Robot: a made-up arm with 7 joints.
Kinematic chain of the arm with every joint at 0, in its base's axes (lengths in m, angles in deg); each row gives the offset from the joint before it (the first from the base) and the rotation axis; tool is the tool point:
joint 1: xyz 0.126 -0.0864 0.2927 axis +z
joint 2: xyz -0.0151 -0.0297 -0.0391 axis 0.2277 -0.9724 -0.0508
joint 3: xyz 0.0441 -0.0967 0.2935 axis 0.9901 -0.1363 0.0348
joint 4: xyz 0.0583 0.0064 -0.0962 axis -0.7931 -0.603 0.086
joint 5: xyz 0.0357 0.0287 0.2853 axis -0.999 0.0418 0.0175
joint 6: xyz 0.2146 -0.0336 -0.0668 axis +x
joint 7: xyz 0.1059 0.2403 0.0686 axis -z
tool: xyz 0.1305 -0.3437 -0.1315
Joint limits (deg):
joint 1: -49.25..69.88
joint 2: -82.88..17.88
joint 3: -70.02..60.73
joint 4: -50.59..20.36
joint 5: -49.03..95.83
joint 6: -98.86..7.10
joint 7: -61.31..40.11
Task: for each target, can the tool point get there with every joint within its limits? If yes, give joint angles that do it. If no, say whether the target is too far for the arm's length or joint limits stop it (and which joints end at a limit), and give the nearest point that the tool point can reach.
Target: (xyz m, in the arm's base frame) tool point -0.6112 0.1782 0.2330
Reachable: no: joint limits stop it (at a limit: joint 1, joint 3, joint 4, joint 5, joint 7) | nearest point -0.0060 0.3209 0.1364 | short by 0.629 m
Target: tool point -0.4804 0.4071 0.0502
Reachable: no: joint limits stop it (at a limit: joint 1, joint 4, joint 5) | nearest point -0.0156 0.3519 0.0257 | short by 0.469 m
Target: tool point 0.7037 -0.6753 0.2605
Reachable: yes | joints -25.17 -39.71 47.99 8.95 32.81 -22.07 -12.52
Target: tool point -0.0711 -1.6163 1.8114
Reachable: no: too far | nearest point 0.0473 -0.8153 1.0471 | short by 1.113 m
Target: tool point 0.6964 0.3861 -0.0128
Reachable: yes | joints 56.95 -59.55 0.90 -13.39 17.50 -65.66 0.73
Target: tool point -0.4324 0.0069 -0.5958
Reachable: no: joint limits stop it (at a limit: joint 1, joint 2, joint 4, joint 7) | nearest point -0.1299 -0.2427 -0.4719 | short by 0.411 m
